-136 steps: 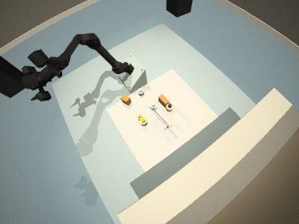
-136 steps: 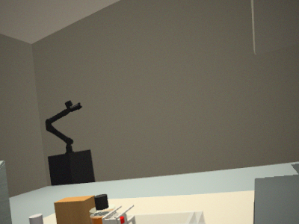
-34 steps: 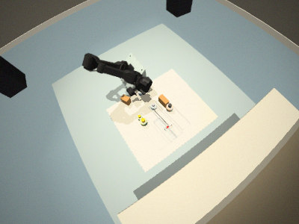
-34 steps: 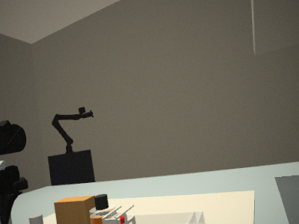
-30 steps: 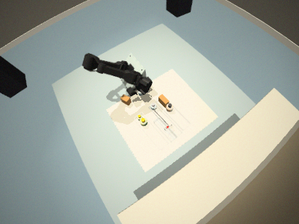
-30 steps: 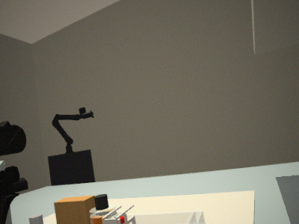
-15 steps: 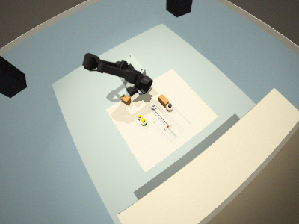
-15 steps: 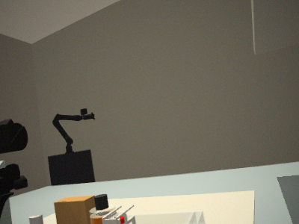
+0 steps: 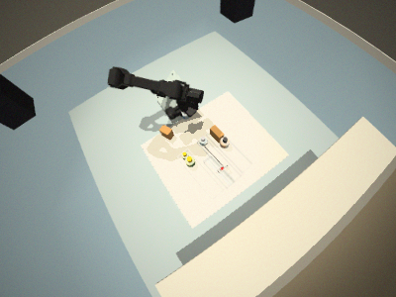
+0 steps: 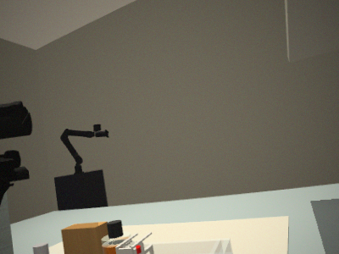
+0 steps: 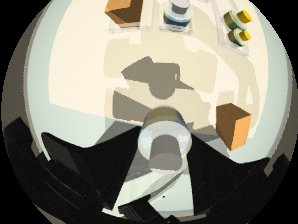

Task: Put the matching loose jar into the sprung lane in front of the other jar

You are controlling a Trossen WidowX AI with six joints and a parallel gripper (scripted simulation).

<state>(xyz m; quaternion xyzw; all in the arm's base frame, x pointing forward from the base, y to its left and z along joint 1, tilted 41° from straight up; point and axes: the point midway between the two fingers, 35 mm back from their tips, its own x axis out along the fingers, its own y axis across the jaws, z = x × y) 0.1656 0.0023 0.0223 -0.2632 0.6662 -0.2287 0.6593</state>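
The dark-lidded jar lies 230 mm ahead of my gripper tip, 100 mm to the left of it and 50 mm below it. Round my gripper tip: cream counter 670 mm ahead, 270 mm above, 40 mm to the left; then red mark 350 mm ahead, 30 mm below, 10 mm to the right; then clear sprung lane 310 mm ahead, 80 mm below.
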